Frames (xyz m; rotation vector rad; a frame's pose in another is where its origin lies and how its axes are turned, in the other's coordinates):
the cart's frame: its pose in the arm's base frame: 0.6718 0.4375 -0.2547 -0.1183 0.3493 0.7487
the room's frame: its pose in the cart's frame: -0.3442 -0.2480 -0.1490 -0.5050 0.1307 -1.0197
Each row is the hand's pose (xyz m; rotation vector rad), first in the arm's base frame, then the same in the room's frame.
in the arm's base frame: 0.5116 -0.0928 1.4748 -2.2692 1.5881 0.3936
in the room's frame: -0.1761 -1.2974 1.1698 -1.7949 0.8989 0.6913
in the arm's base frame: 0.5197 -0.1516 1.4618 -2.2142 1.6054 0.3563
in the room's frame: -0.1529 -1.3288 1.1233 -1.7409 0.9288 0.6780
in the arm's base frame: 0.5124 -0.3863 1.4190 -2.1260 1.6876 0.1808
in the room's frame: -0.0992 -1.4653 0.9350 -1.6548 1.0565 0.5773
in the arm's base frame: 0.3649 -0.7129 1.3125 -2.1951 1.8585 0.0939
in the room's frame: -0.1533 -1.6386 0.6082 -1.7592 1.2129 0.5343
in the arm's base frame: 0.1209 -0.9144 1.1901 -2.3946 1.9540 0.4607
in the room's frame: -0.3299 -1.7241 0.3314 -2.0281 1.1613 0.7940
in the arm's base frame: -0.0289 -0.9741 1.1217 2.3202 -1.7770 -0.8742
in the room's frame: -0.4544 -1.7361 0.2088 -2.1579 0.9689 1.1112
